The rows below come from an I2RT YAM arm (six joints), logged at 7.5 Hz.
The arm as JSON. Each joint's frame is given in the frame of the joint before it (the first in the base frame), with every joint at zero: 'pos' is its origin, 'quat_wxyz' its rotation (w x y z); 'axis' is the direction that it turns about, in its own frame. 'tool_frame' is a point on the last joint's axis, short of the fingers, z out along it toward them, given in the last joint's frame.
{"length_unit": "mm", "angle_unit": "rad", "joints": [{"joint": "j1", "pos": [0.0, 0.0, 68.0], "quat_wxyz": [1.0, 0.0, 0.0, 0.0], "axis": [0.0, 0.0, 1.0]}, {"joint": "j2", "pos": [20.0, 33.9, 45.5], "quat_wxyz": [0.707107, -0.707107, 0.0, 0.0], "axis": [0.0, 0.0, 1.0]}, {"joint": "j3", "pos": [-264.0, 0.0, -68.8], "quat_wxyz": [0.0, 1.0, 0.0, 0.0], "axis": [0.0, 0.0, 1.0]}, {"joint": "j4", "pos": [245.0, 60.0, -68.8], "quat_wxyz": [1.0, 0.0, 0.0, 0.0], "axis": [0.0, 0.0, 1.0]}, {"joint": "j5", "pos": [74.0, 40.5, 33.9], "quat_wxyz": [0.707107, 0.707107, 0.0, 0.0], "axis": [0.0, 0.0, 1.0]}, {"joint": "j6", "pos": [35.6, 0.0, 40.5], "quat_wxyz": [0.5, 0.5, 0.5, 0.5], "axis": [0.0, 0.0, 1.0]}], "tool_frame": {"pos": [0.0, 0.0, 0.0], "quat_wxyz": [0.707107, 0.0, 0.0, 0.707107]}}
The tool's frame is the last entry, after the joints.
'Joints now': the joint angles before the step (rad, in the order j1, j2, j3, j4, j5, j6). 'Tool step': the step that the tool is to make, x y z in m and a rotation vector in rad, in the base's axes. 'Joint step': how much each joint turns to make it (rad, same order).
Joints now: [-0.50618 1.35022 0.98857 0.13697 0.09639 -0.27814]
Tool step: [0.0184 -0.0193 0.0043 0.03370 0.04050 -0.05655]
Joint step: [-0.01965 0.10228 0.12392 -0.07557 0.03341 0.01834]
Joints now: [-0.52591 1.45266 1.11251 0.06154 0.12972 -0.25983]
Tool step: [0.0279 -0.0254 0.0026 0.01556 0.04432 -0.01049]
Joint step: [-0.02157 0.14414 0.16606 -0.06642 -0.00782 -0.01225]
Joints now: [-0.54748 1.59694 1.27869 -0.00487 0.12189 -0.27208]
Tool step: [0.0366 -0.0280 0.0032 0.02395 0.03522 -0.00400]
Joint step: [-0.01202 0.17854 0.23016 -0.09405 -0.00818 -0.00096]
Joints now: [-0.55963 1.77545 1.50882 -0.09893 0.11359 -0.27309]
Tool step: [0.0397 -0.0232 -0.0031 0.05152 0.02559 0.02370]
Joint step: [0.00053 0.19101 0.25833 -0.11821 -0.03289 0.01907]
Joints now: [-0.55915 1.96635 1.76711 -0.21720 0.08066 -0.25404]
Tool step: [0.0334 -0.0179 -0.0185 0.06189 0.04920 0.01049]
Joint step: [0.00374 0.18071 0.22538 -0.12066 -0.01769 0.02090]
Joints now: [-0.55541 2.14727 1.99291 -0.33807 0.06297 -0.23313]
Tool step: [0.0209 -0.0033 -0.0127 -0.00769 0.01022 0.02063]
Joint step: [0.01554 0.09289 0.10076 -0.01177 0.00116 -0.01290]
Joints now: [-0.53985 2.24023 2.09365 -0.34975 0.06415 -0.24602]
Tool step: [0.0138 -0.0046 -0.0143 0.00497 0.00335 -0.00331]
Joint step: [0.00624 0.07157 0.06560 0.00008 0.00716 0.00683]
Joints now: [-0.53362 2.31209 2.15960 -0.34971 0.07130 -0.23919]
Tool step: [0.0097 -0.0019 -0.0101 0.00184 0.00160 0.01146]
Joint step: [0.00559 0.04908 0.04547 0.00144 -0.00552 -0.00216]
